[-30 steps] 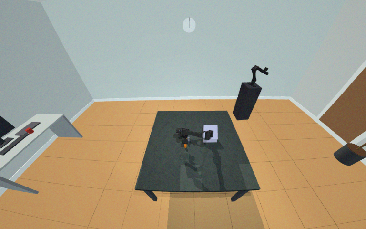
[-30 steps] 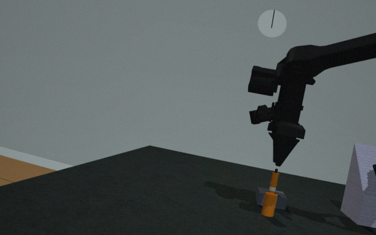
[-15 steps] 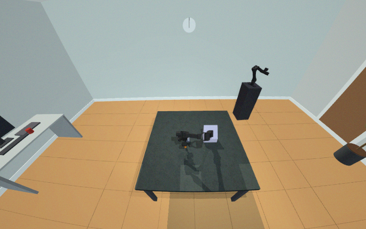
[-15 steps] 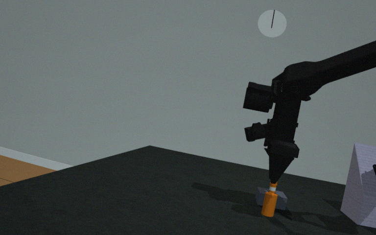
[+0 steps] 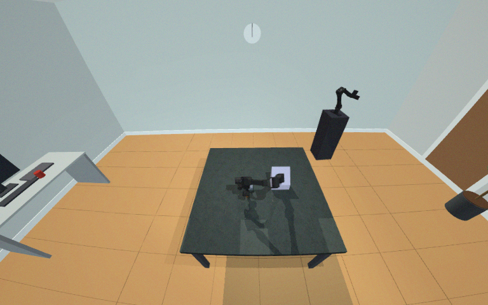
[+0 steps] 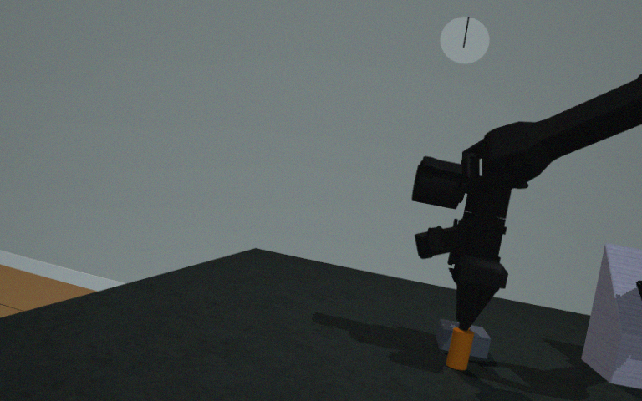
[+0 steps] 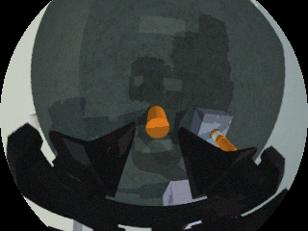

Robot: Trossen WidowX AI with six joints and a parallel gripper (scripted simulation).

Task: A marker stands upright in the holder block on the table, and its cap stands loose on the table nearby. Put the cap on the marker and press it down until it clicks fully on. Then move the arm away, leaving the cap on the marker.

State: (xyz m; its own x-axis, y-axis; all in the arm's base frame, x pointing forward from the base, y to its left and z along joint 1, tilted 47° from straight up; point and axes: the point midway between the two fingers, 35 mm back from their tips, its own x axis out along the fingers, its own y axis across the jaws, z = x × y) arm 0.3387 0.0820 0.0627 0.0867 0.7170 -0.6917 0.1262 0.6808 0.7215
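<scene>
My gripper tip is 3 cm above the marker cap. Round my gripper tip: grey holder block (11 cm to the right, 4 cm below, 3 cm behind).
</scene>
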